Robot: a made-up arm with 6 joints. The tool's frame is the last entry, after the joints.
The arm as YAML. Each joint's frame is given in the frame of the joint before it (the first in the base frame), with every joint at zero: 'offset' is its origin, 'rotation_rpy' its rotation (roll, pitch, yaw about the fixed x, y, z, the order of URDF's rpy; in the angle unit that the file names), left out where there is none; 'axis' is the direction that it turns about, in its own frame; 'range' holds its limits. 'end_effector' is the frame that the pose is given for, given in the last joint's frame.
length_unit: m
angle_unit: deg
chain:
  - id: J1
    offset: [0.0, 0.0, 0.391]
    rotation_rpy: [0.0, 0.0, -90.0]
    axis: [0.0, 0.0, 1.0]
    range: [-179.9, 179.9]
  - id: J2
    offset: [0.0, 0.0, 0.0]
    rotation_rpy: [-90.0, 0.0, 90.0]
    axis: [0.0, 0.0, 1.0]
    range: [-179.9, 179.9]
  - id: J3
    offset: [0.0, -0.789, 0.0]
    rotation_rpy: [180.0, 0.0, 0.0]
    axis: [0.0, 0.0, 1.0]
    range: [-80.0, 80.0]
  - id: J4
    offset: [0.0, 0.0, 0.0]
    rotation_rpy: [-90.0, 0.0, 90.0]
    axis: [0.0, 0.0, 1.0]
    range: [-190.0, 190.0]
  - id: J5
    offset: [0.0, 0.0, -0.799]
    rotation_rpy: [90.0, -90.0, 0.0]
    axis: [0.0, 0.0, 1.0]
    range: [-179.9, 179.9]
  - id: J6
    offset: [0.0, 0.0, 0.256]
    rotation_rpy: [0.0, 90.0, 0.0]
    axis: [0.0, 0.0, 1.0]
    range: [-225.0, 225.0]
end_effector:
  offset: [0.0, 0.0, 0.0]
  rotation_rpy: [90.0, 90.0, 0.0]
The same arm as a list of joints. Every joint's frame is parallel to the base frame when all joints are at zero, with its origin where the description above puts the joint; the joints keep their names.
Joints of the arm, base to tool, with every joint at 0 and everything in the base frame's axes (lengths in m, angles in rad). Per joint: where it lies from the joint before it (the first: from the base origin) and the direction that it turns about. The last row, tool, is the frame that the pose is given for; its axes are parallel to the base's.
J1: axis 0 0 1 offset 0 0 0.391
J2: axis 0 1 0 offset 0 0 0
J3: axis 0 -1 0 offset 0 0 0.789
J4: axis -1 0 0 offset 0 0 0
J5: axis 0 -1 0 offset 0.799 0 0
J6: axis -1 0 0 offset 0 -0.256 0
tool: offset 0 0 0
Joint limits (rad, base to tool): -3.1398..3.1398 -3.1398..3.1398 -1.3963..1.3963 -3.3161..3.3161 -3.1398..3.1398 -3.927..3.927

